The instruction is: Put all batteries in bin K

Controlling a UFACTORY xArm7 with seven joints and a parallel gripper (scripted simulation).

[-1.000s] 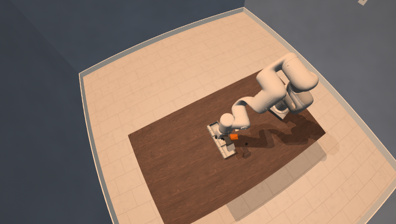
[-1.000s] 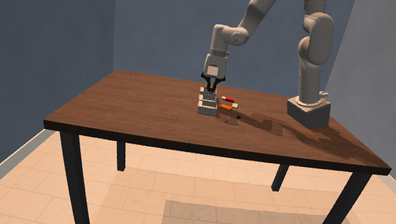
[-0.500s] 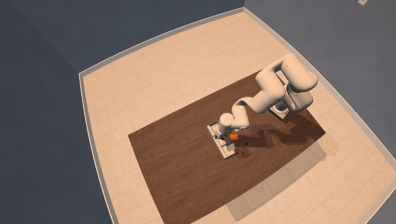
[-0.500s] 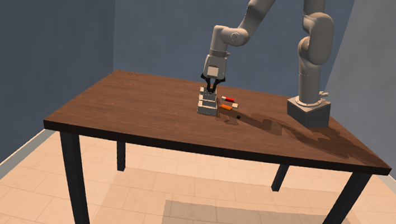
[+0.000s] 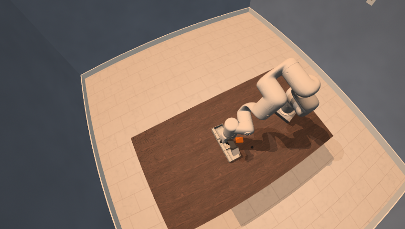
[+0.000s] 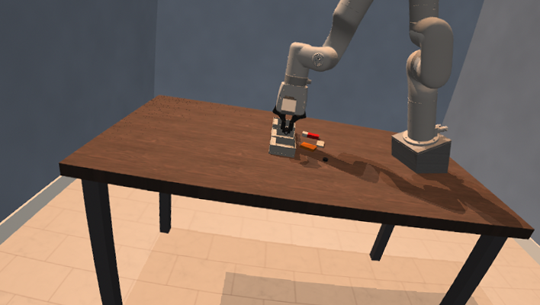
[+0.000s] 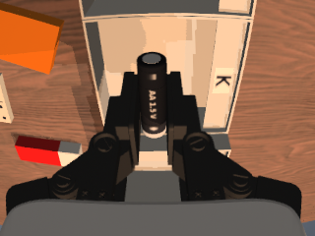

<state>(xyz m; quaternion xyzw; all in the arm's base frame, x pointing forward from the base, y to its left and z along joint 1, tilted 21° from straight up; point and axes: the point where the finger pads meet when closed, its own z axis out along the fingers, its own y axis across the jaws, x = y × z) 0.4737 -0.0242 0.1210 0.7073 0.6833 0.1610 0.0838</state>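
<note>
My gripper is now 40 mm above the bin marked K and 10 mm short of it. Round my hand: black cylindrical battery: 20 mm below; orange block: 90 mm behind, 50 mm below, 20 mm to the left; red-and-white block: 100 mm to the right, 100 mm behind, 50 mm below.
</note>
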